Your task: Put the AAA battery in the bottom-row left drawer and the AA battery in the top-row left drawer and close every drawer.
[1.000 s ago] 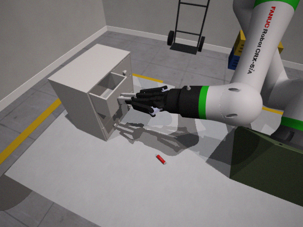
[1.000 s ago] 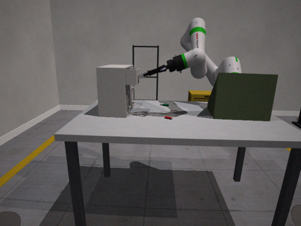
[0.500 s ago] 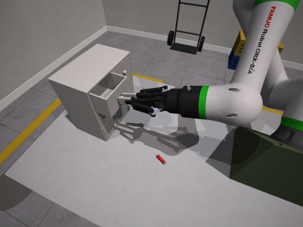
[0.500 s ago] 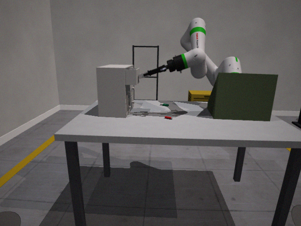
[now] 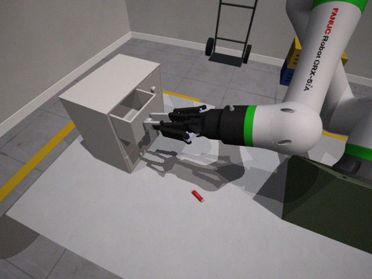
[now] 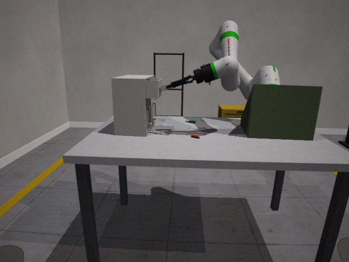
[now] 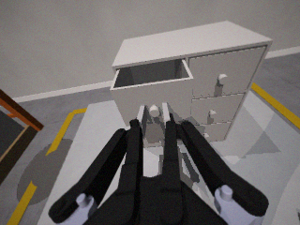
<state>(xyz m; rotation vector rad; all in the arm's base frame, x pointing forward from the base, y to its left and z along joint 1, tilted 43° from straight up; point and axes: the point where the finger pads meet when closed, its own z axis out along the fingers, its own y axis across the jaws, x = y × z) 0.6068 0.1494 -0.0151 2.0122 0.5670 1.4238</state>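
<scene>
Now: the red battery 170 mm behind my hand, 50 mm to the left of it and 260 mm below it. Round my hand: green-and-white battery 120 mm behind, 290 mm to the right, 260 mm below; then green battery 180 mm ahead, 20 mm to the right, 260 mm below.
</scene>
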